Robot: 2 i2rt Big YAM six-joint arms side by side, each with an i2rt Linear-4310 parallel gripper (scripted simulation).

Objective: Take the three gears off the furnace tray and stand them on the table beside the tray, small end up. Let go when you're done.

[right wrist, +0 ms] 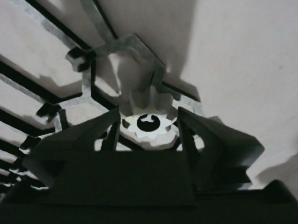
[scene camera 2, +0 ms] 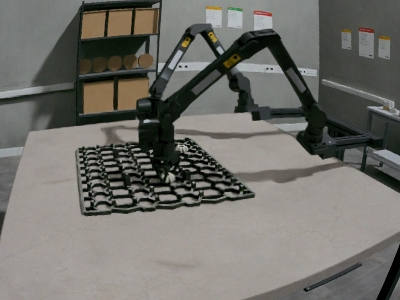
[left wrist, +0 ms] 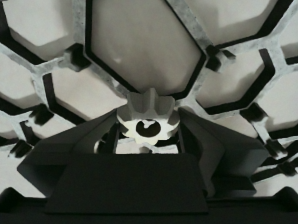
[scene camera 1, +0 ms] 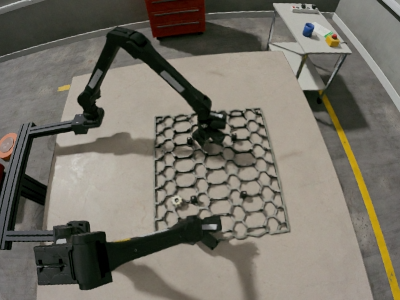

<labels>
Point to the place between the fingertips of my right gripper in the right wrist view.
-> At 149,111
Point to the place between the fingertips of my left gripper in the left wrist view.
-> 148,112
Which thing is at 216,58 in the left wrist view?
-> A furnace tray.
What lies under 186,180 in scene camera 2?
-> A furnace tray.
</labels>
